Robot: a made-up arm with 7 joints.
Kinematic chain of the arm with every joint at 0, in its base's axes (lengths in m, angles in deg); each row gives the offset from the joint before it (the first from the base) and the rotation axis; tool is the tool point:
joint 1: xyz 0 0 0.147 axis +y
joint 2: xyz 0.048 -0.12 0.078 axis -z
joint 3: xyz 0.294 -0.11 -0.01 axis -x
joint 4: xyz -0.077 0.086 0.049 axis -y
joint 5: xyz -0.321 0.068 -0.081 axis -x
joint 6: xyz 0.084 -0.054 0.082 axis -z
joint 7: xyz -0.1 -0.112 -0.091 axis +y
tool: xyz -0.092 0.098 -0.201
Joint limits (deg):
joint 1: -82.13..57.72
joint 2: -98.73..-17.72
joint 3: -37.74..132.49
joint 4: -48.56..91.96
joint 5: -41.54..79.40
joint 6: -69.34..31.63
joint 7: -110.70..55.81
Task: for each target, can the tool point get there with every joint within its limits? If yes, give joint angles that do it. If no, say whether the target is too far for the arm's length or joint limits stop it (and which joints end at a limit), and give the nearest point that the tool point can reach.
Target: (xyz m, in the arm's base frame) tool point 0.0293 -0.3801 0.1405
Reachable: yes | joints -26.58 -82.72 25.01 -31.65 -14.39 -7.50 -17.21
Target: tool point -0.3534 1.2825 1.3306
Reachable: no: too far | nearest point -0.1586 0.4745 0.6781 | short by 1.057 m
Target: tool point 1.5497 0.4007 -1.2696
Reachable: no: too far | nearest point 0.6012 0.0714 -0.3897 | short by 1.335 m
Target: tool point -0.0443 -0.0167 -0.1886
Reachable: yes | joints 41.91 -32.45 -24.72 47.04 21.63 -24.88 -21.88
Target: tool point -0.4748 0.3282 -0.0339
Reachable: no: joint limits stop it (at a limit: joint 1, joint 2, joint 4, joint 5) | nearest point -0.3922 0.2990 -0.0183 | short by 0.089 m
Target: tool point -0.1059 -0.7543 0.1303
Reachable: no: joint limits stop it (at a limit: joint 1, joint 2, joint 5) | nearest point -0.0940 -0.6572 0.1739 | short by 0.107 m
